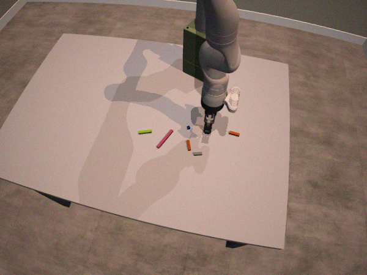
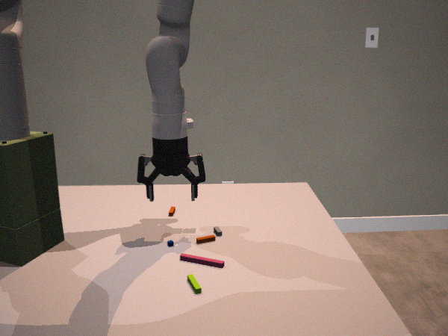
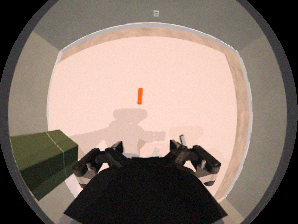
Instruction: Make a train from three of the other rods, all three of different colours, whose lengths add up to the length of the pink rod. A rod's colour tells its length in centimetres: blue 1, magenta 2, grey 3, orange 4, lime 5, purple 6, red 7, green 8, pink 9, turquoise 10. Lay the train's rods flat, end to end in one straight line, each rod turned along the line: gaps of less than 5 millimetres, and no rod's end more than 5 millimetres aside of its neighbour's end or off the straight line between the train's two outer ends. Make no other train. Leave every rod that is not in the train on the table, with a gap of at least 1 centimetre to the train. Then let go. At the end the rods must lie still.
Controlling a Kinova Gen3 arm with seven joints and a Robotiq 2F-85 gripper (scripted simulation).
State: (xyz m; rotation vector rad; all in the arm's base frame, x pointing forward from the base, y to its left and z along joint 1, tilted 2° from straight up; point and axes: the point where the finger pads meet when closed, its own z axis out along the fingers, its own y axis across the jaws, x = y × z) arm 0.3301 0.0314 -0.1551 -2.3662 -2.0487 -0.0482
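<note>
Right now my hand is 1 cm past the blue rod, 7 cm to the left of it and 7 cm above it. Round my hand: grey rod 10 cm ahead, 3 cm to the right, 7 cm below; pink rod 4 cm ahead, 16 cm to the right, 7 cm below; lime rod 2 cm ahead, 24 cm to the right, 7 cm below.
</note>
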